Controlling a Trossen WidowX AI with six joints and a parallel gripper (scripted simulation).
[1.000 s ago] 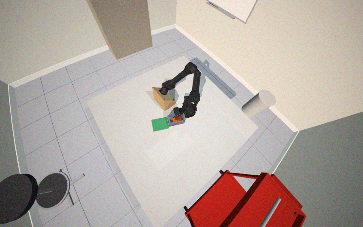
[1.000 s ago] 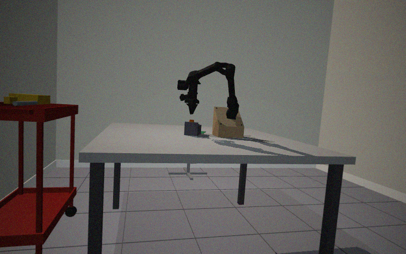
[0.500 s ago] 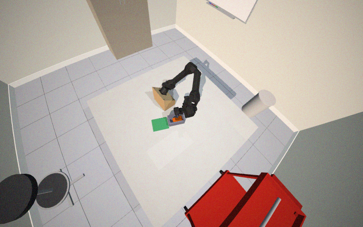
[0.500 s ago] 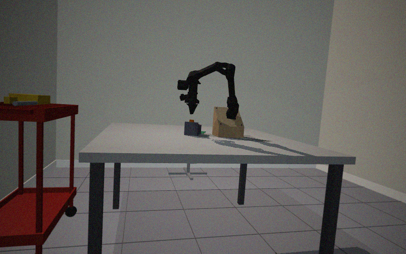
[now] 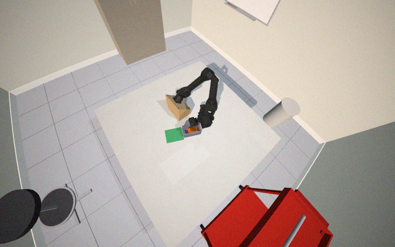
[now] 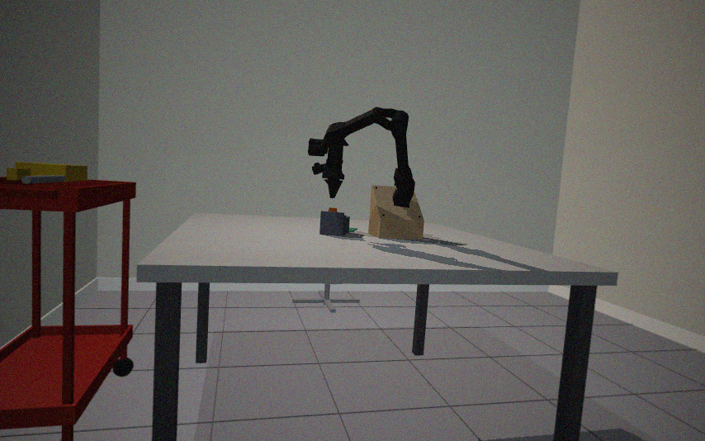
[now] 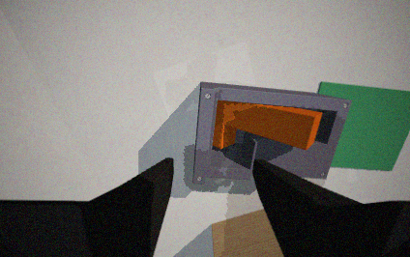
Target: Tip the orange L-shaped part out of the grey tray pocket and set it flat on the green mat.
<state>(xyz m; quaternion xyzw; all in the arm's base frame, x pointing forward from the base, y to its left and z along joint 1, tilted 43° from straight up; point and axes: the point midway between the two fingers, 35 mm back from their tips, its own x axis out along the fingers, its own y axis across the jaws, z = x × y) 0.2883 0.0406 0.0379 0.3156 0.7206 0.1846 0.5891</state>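
My gripper tip is now 100 mm above the orange L-shaped part, 40 mm to the left of it and 20 mm past it. From my gripper tip the other things lie so: green mat 210 mm to the right, 160 mm below, 70 mm behind.
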